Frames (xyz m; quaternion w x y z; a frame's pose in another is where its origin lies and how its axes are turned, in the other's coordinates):
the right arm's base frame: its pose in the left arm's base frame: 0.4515 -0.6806 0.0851 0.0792 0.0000 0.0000 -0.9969
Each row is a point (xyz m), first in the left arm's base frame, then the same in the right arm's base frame.
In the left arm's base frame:
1: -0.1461 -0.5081 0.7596
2: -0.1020 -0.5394 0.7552
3: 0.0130 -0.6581 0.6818
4: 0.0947 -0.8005 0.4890
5: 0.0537 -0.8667 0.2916
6: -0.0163 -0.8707 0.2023
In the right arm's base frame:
1: 0.5629 -0.2647 0.6745
2: 0.5243 -0.2268 0.6701
3: 0.4294 -0.0915 0.5967
4: 0.3713 0.0621 0.4039
5: 0.4222 0.1210 0.2065
6: 0.4919 0.1139 0.1172

